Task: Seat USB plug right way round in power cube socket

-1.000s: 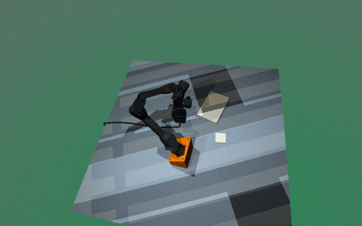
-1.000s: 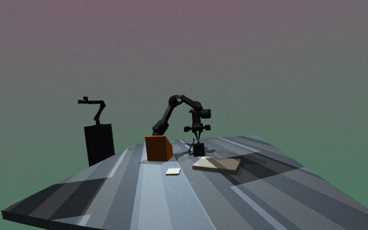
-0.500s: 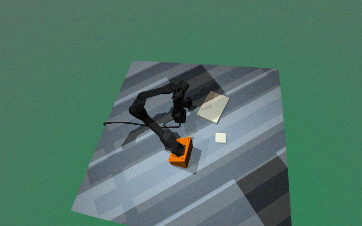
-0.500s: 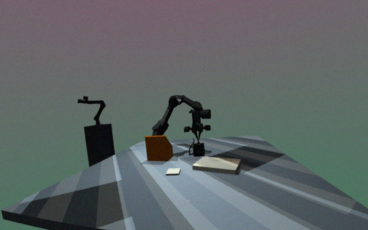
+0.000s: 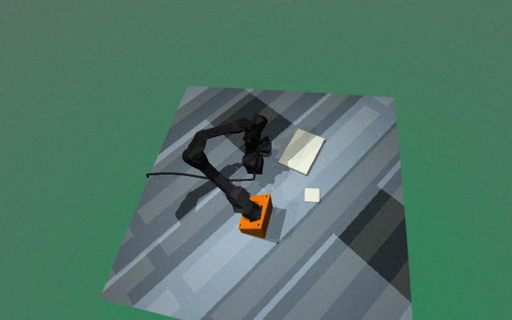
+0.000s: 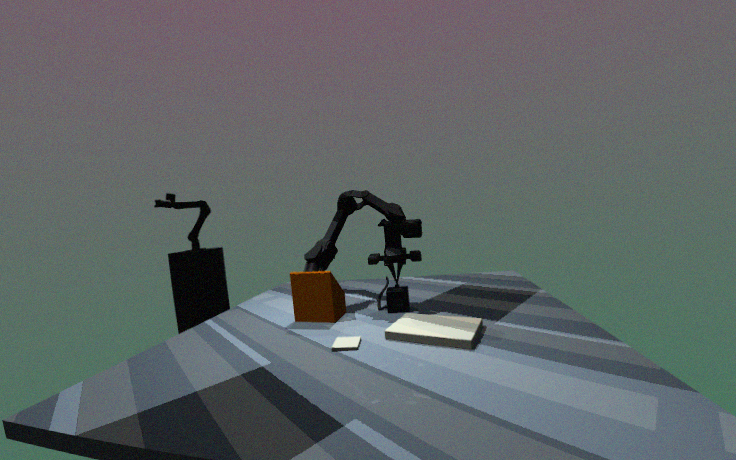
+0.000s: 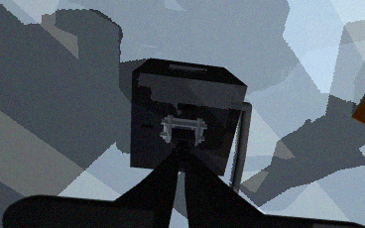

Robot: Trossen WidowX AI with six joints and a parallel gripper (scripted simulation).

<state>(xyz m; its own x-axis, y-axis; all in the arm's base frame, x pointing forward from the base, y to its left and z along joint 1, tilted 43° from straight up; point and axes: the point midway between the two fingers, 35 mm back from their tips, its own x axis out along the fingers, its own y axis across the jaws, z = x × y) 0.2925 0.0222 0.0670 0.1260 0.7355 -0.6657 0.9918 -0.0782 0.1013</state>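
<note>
The dark USB plug is 20 mm below my gripper tip. The rest, counted from my gripper tip: flat cream slab 240 mm to the right, 110 mm ahead, 90 mm below; then small cream tile 300 mm to the right, 130 mm behind, 100 mm below.
</note>
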